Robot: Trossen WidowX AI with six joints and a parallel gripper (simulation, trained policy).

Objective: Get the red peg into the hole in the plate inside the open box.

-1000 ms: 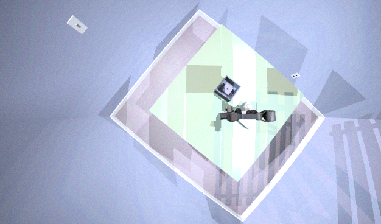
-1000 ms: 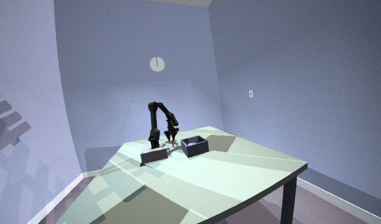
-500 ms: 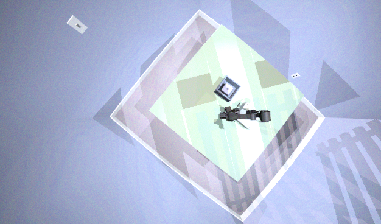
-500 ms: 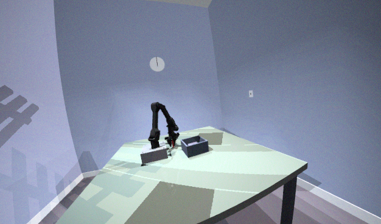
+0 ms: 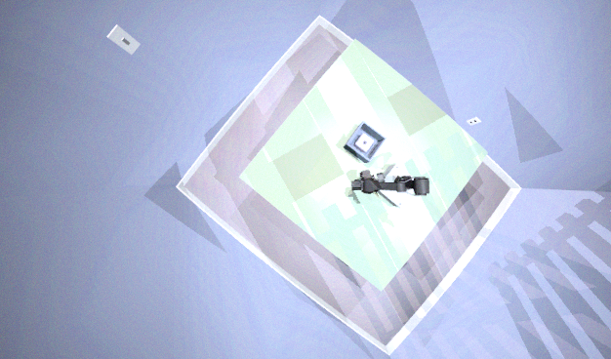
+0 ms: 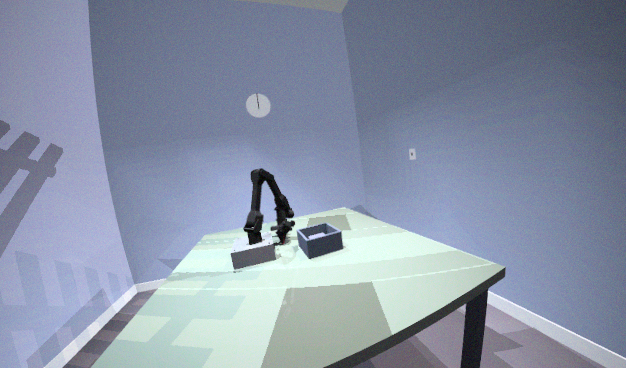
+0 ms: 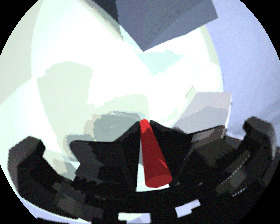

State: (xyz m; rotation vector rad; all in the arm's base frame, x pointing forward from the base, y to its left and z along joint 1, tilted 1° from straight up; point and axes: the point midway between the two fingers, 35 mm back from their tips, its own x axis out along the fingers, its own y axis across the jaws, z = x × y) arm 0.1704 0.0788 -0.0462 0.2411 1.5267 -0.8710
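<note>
My gripper tip is 150 mm short of the plate, 180 mm to the left of it and 40 mm below it. From my gripper tip the other things lie so: red peg 10 mm ahead, 10 mm to the left, 30 mm above; box 150 mm ahead, 180 mm to the right, 20 mm above.
</note>
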